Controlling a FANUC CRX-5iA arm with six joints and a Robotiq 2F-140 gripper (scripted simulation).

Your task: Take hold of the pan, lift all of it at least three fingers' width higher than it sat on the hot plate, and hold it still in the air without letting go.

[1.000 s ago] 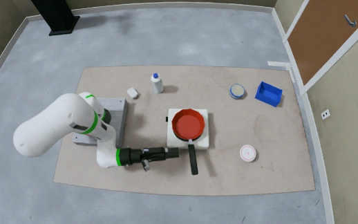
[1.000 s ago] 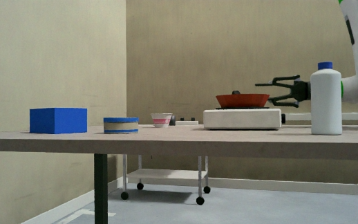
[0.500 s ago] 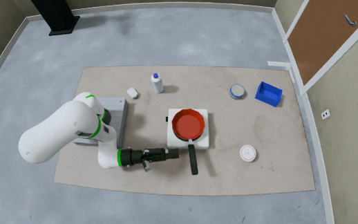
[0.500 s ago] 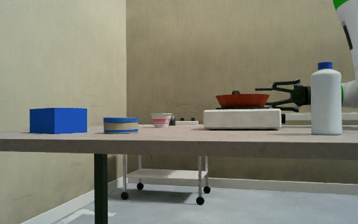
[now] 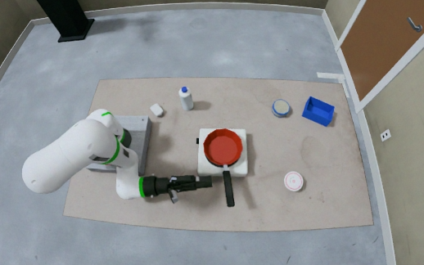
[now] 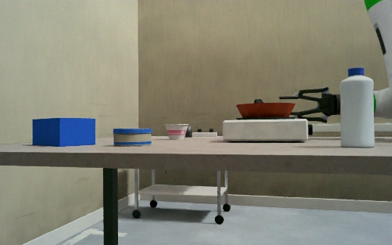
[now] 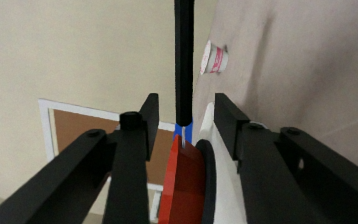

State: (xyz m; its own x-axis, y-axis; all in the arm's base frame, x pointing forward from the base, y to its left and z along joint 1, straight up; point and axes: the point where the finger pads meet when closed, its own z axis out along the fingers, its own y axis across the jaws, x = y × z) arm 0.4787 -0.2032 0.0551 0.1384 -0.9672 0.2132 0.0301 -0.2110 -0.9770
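Now: the red pan 12 cm to the left of my hand, 8 cm ahead of it and 2 cm below it. Also, from my hand: white hot plate: 18 cm to the left, 9 cm below, 6 cm ahead; white bottle: 47 cm to the left, 13 cm behind, 4 cm below; pink-striped cup: 43 cm ahead, 9 cm below, 3 cm to the left.
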